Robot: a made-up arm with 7 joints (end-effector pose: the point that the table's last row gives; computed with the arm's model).
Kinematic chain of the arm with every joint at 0, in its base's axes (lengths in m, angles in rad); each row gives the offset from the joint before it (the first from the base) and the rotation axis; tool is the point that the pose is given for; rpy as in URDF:
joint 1: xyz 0 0 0.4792 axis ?
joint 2: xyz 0 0 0 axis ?
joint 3: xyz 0 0 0.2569 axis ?
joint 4: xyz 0.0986 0 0 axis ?
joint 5: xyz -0.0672 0 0.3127 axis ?
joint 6: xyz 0 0 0 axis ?
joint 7: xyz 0.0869 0 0 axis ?
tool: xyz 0 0 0 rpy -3.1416 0 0
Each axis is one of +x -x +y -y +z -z.
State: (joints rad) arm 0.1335 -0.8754 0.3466 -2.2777 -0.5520 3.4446 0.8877
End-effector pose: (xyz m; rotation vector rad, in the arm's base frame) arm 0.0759 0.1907 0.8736 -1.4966 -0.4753 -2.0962
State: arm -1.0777 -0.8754 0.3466 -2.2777 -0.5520 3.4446 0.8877
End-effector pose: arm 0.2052 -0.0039 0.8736 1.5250 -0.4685 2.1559
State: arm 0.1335 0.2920 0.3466 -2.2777 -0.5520 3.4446 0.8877
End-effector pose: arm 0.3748 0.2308 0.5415 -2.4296 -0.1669 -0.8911
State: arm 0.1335 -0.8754 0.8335 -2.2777 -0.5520 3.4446 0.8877
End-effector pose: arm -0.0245 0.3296 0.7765 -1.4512 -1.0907 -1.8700
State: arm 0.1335 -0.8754 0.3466 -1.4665 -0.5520 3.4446 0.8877
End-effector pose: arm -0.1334 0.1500 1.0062 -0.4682 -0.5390 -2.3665
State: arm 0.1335 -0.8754 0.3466 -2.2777 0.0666 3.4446 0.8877
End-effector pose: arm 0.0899 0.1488 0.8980 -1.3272 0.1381 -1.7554
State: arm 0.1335 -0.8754 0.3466 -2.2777 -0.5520 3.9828 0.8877
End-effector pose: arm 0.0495 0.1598 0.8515 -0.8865 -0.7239 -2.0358
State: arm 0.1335 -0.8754 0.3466 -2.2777 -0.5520 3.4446 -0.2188
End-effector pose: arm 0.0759 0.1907 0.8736 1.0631 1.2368 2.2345
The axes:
joint 1: +z
joint 2: +y
joint 3: +z
joint 4: -y
joint 5: +z
joint 6: -y
joint 7: -z

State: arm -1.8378 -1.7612 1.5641 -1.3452 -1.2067 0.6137 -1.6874
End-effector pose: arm 0.5283 0.2548 0.4756 0.8941 -0.5800 -1.6758
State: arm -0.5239 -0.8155 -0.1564 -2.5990 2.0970 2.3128 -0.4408
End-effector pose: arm 0.1648 -0.2117 0.6758 -0.9089 1.0242 -1.1390
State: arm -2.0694 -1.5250 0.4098 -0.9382 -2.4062 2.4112 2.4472
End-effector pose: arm 0.3976 0.3251 0.8383 -0.6887 0.9205 1.3819
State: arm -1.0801 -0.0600 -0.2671 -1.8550 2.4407 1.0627 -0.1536
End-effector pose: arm 0.1301 -0.4674 0.7515 -0.7249 0.1433 -1.1869
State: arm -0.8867 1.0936 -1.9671 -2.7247 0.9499 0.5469 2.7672
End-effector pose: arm -0.2555 -0.1111 0.4929 2.1841 -0.1597 1.5660
